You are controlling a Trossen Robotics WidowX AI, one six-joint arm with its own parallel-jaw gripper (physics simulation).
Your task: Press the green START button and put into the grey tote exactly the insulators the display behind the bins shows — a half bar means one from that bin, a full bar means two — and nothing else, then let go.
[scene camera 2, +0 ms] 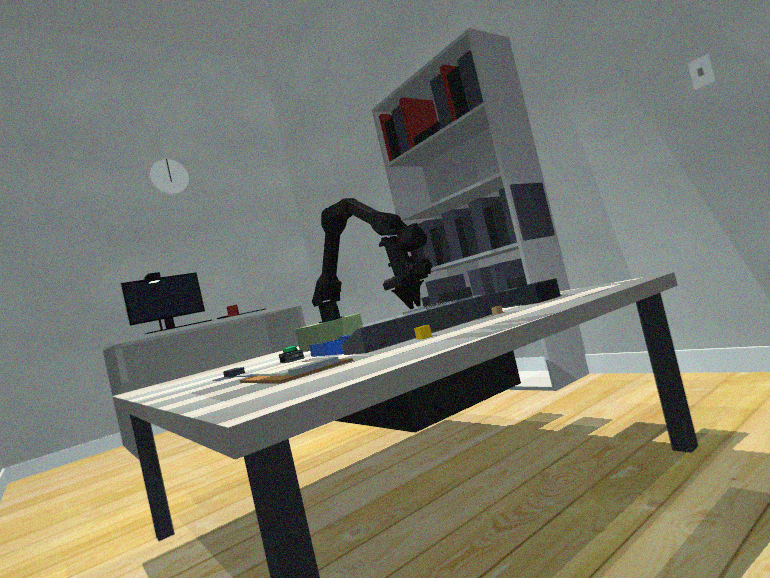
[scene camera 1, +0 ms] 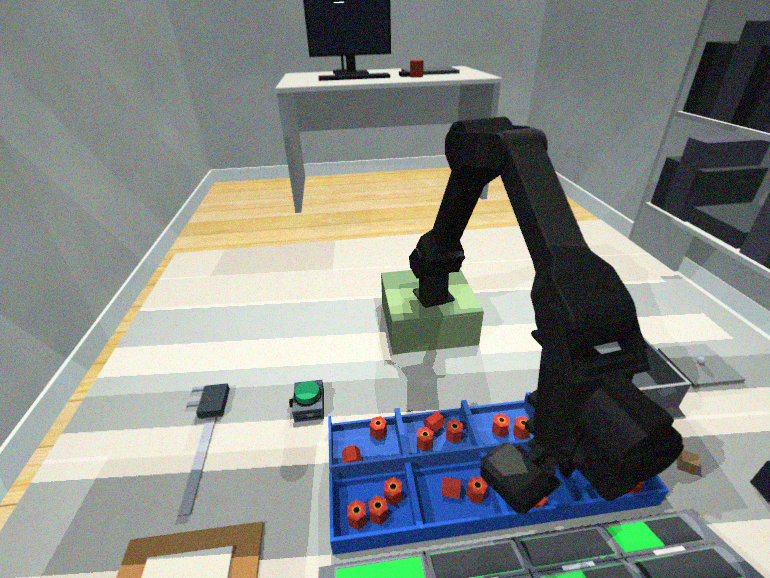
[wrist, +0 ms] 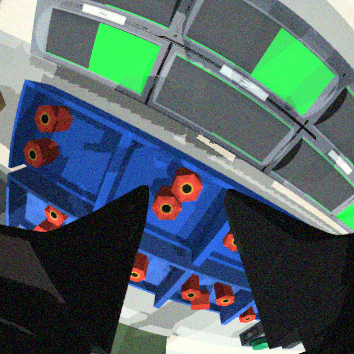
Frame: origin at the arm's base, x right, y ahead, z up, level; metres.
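Where they show: gripper, fingertip midpoint: (scene camera 2: 415, 307) (scene camera 1: 551, 485) (wrist: 187, 194); arm's base, link origin: (scene camera 2: 331, 320) (scene camera 1: 433, 295).
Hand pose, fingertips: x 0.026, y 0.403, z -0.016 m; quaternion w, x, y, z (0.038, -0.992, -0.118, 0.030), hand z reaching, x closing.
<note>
Things, the pixels of their centre, and the offset from my fingertips. "pt": a spot on its surface instead.
- green START button, body centre: (scene camera 1: 308, 397) (wrist: 259, 337) (scene camera 2: 290, 353) dx +0.253, dy -0.286, dz -0.048 m
- grey tote, body centre: (scene camera 1: 619, 367) (scene camera 2: 430, 313) dx -0.274, dy -0.158, dz -0.041 m
- caliper, body centre: (scene camera 1: 194, 438) (scene camera 2: 237, 373) dx +0.435, dy -0.275, dz -0.059 m
- wooden frame, surface spot: (scene camera 1: 248, 541) pt dx +0.364, dy -0.092, dz -0.062 m
- yellow cube, body centre: (scene camera 2: 423, 332) dx +0.184, dy +0.152, dz -0.054 m
My gripper (scene camera 2: 412, 304) (wrist: 187, 194) is partly open and empty, pointing down above the blue bins (scene camera 1: 373, 541) (scene camera 2: 326, 348). In the wrist view, two touching red insulators (wrist: 186, 188) (wrist: 166, 207) show between the fingertips, below them in a bin. Two more insulators (wrist: 46, 119) (wrist: 35, 152) are in the end bin. The display (scene camera 2: 398, 329) (wrist: 220, 107) behind the bins has dark panels, some with green bars (scene camera 1: 379, 567) (scene camera 1: 634, 535) (wrist: 122, 57) (wrist: 292, 72). The green START button (scene camera 1: 307, 393) (scene camera 2: 290, 350) (wrist: 260, 344) is on a black box. The grey tote (scene camera 1: 671, 398) is partly hidden by the arm; its inside is mostly hidden.
A green block (scene camera 1: 435, 332) (scene camera 2: 338, 326) is under the arm's base. A caliper (scene camera 1: 213, 400) and a wooden frame (scene camera 1: 248, 541) lie at the left. A tan piece (scene camera 1: 688, 461) (scene camera 2: 496, 309) lies near the bins' right end. A yellow cube (scene camera 2: 422, 332) is behind the display.
</note>
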